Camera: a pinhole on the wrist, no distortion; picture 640 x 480 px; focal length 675.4 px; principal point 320.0 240.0 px. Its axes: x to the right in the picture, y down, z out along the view. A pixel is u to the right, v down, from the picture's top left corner.
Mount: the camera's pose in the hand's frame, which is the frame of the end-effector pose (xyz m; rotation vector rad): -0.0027 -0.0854 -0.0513 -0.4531 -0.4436 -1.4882
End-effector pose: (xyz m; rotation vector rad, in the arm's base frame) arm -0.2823 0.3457 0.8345 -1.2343 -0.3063 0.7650
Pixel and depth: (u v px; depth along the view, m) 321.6 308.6 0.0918
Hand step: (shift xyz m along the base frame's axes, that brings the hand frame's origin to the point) 0.0017 0.0185 0.0400
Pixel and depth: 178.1 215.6 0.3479
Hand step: -0.1927 0.1548 -0.0827
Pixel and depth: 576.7 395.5 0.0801
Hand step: 0.0164 0.0262 0.0693
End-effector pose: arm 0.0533 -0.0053 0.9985 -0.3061 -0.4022 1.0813
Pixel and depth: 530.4 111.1 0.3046
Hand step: -0.1413 -0.0415 0.2184
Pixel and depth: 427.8 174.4 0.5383
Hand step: -0.3335 0.0307 0.3305
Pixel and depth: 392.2 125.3 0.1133
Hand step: -0.0051 -0.0326 0.0562
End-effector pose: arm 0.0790 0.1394 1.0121 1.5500 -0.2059 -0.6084
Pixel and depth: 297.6 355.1 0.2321
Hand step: -0.0271 -0.1422 0.0435
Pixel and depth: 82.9 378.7 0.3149
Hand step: 0.0152 -0.1758 0.1666
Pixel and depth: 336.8 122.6 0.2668
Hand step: -0.1166 -0.1343 0.0702
